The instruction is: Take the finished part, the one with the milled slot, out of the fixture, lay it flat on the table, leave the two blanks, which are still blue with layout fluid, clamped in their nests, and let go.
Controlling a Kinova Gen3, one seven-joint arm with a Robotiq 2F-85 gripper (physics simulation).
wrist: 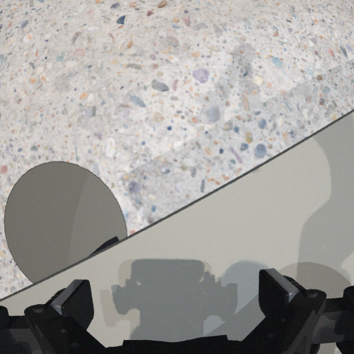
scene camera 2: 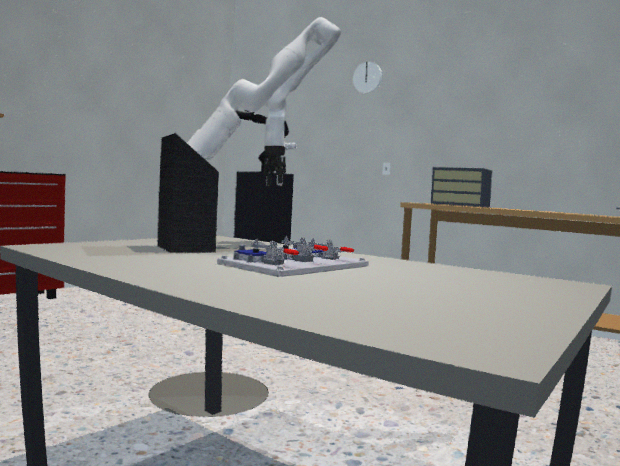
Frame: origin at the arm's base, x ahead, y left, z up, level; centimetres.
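Seen in the pictures: gripper, fingertip midpoint: (scene camera 2: 274,185); arm's base, link origin: (scene camera 2: 193,159).
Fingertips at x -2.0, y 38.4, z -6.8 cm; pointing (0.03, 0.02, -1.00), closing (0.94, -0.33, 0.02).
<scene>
Offsets run from my fingertips to a thing's top centre. "spot": to the spot under its first point. Level surfaces: height alone.
The fixture {spot: dx +56.8, dy -35.9, dz -20.8 cm} (scene camera 2: 323,268) is a light grey plate with grey toggle clamps and red handles, on the table {dz -21.6 cm} (scene camera 2: 400,310) (wrist: 250,215) in the scene view. One blue blank {dx +40.3, dy -44.9, dz -18.0 cm} (scene camera 2: 250,252) lies in a nest at its left. A sliver of a second blue piece {dx +39.7, dy -22.9, dz -18.5 cm} (scene camera 2: 316,251) shows among the clamps farther right. The finished part with the slot cannot be made out behind the clamps. My gripper (scene camera 2: 274,181) (wrist: 174,294) is open and empty, pointing down high above the table. The fixture does not show in the wrist view.
Red clamp handles {spot: dx +54.2, dy -23.6, dz -16.9 cm} (scene camera 2: 346,249) stick out from the fixture. A black angled pedestal (scene camera 2: 187,200) stands on the table left of it, and a black panel (scene camera 2: 264,205) stands behind. The table's edge (wrist: 215,193) crosses the wrist view diagonally, with speckled floor (wrist: 150,75) beyond.
</scene>
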